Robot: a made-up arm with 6 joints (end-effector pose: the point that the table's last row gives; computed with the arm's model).
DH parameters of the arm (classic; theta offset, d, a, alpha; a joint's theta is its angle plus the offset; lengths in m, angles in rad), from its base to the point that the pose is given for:
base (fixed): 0 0.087 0 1.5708
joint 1: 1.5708 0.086 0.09 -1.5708
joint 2: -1.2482 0 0.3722 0
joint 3: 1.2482 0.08 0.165 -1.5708
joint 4: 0 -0.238 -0.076 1.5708
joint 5: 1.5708 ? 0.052 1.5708
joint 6: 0.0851 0 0.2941 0
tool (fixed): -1.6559 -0.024 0 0
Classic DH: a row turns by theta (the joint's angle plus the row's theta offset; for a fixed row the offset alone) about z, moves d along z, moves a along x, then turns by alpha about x.
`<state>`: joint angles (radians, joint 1 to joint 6).
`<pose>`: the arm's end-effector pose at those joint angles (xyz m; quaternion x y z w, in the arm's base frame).
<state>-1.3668 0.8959 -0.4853 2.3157 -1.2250 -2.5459</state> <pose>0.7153 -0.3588 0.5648 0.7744 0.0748 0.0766 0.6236</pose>
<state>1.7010 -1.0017 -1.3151 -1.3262 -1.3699 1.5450</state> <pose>0.1582 -0.0685 -0.0227 -0.3687 0.6412 0.1091 0.6641</pose>
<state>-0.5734 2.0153 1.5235 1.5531 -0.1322 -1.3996</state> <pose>0.0485 0.2821 0.4566 0.5347 0.7149 0.3185 0.3186</pose>
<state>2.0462 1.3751 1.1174 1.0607 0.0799 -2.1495</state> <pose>-0.5610 0.2090 -0.2946 -0.0861 0.0780 0.6999 0.7048</pose>
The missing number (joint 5, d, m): 0.098
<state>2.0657 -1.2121 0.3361 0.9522 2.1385 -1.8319</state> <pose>0.3755 -0.4645 0.2662 0.0740 -0.8909 -0.4430 0.0677</pose>
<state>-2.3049 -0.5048 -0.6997 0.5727 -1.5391 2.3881</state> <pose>0.1958 -0.6261 0.5218 0.3911 -0.2099 -0.4882 0.7515</pose>
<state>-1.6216 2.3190 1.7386 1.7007 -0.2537 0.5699</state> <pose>0.0370 -0.1379 0.1567 -0.9724 -0.1750 0.0627 0.1410</pose>
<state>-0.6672 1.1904 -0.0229 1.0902 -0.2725 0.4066</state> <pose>0.1766 0.2577 0.6394 -0.3267 0.7012 -0.0764 0.6291</pose>
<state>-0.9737 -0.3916 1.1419 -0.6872 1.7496 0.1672</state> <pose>0.1043 -0.8666 0.1056 -0.8724 -0.0497 0.3079 0.3764</pose>
